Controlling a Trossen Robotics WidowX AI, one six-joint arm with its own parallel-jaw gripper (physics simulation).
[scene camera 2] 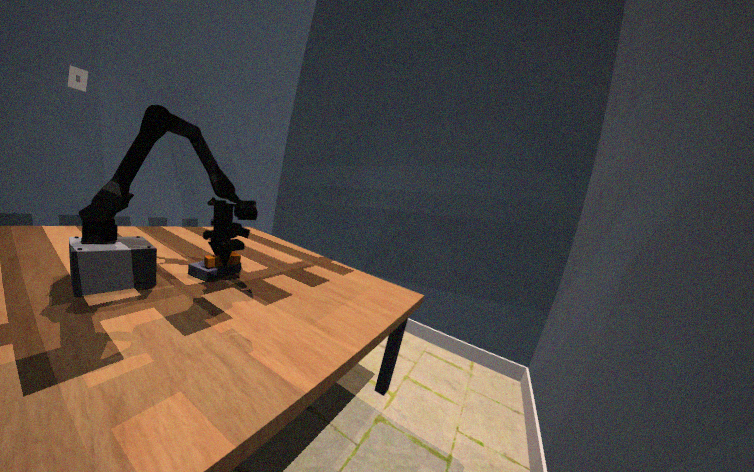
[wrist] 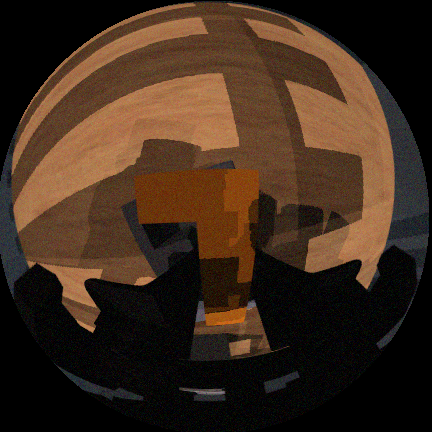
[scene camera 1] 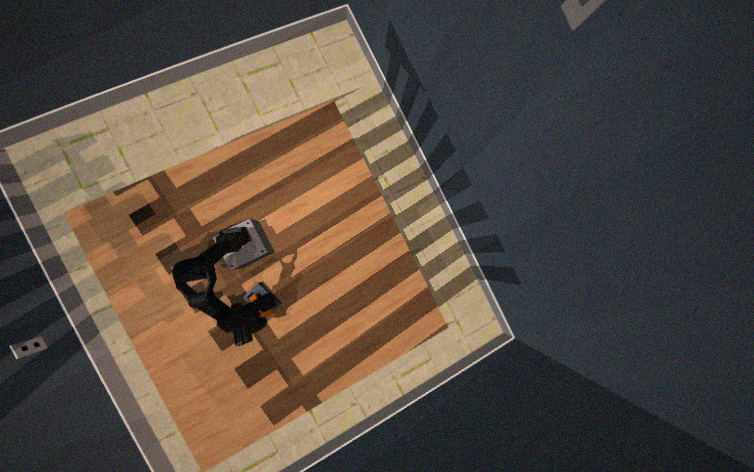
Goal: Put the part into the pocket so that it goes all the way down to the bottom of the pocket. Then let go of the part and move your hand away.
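Seen in the pictures: gripper, fingertip midpoint: (scene camera 2: 222,264) (wrist: 221,249) (scene camera 1: 260,305); arm's base at its link origin: (scene camera 2: 98,241) (wrist: 179,390) (scene camera 1: 241,236).
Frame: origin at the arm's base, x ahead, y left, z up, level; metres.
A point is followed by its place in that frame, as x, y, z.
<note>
The orange L-shaped part (scene camera 1: 253,298) @(0.262, -0.077, -0.040) (scene camera 2: 210,261) @(0.258, -0.093, -0.050) (wrist: 172,197) @(0.347, -0.050, -0.039) is between the fingers of my gripper (scene camera 1: 261,306) @(0.305, -0.077, -0.069) (scene camera 2: 223,261) @(0.305, -0.077, -0.069) (wrist: 221,249) @(0.305, -0.077, -0.069), which is shut on it. The dark blue-grey block with the pocket (scene camera 1: 257,288) @(0.229, -0.056, -0.068) (scene camera 2: 208,273) @(0.241, -0.129, -0.075) (wrist: 149,245) @(0.308, -0.021, -0.069) lies on the table under the part. In scene camera 2, the part shows above the block's top, very close to it. In the wrist view, the block's edges are turned at an angle to the part's edges, and dark pocket opening shows below the part's short arm. The part's underside is hidden, so I cannot tell whether it touches the block.
The grey box-shaped robot base (scene camera 1: 247,253) @(0.076, -0.006, -0.001) (scene camera 2: 105,269) @(0.008, -0.100, -0.044) stands on the wooden table (scene camera 1: 328,222) @(0.080, 0.354, -0.105) (scene camera 2: 311,339) @(0.315, -0.534, -0.105), a short way from the block. My arm (scene camera 1: 191,272) @(0.118, -0.002, 0.379) (scene camera 2: 205,161) @(0.224, -0.067, 0.259) arches from it to the block. Dark striped shadows cross the table.
</note>
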